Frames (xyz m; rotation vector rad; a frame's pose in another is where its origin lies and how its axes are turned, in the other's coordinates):
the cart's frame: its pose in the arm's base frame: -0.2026 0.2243 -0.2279 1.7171 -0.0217 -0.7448
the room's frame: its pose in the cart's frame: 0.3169 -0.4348 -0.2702 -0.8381 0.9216 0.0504
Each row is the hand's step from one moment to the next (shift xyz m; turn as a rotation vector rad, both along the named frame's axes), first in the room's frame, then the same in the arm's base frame.
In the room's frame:
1: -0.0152 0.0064 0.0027 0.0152 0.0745 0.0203
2: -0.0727 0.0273 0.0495 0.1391 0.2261 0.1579
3: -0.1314 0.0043 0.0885 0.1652 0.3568 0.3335
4: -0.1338 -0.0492 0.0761 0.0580 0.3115 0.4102
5: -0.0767 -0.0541 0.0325 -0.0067 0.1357 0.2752
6: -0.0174 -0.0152 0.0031 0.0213 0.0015 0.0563
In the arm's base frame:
1: -0.0079 -0.0060 0.0134 0.0427 0.0279 0.0599
2: -0.0155 -0.0576 0.0701 0.2586 0.0567 0.1591
3: -0.0400 -0.1251 0.0887 0.4211 0.0015 0.2975
4: -0.0631 -0.1427 0.0420 0.3789 -0.1274 0.3299
5: -0.0497 -0.0860 -0.0003 0.2022 -0.1420 0.1821
6: -0.0147 -0.0177 -0.0035 0.0514 -0.0311 0.0041

